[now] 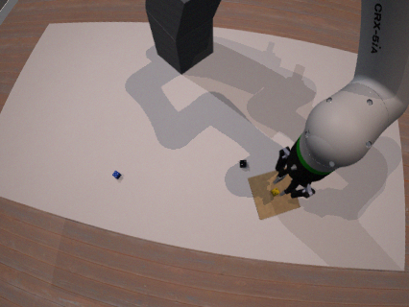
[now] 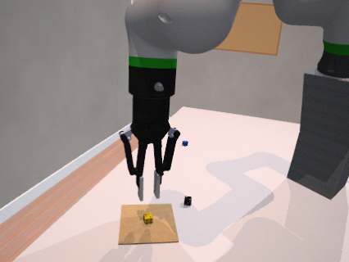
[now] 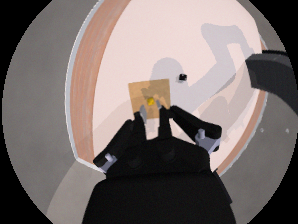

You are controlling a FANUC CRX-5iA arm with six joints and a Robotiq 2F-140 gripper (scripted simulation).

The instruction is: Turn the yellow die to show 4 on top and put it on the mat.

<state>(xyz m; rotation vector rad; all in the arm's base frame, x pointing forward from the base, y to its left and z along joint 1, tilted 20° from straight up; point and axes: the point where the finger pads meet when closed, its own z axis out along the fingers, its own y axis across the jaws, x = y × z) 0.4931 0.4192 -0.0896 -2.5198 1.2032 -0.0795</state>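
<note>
Right now the yellow die is 100 mm below my hand. Round my hand: black die (70 mm behind, 120 mm to the right, 110 mm below); then blue die (70 mm ahead, 510 mm to the right, 110 mm below); then brown mat (110 mm below).
</note>
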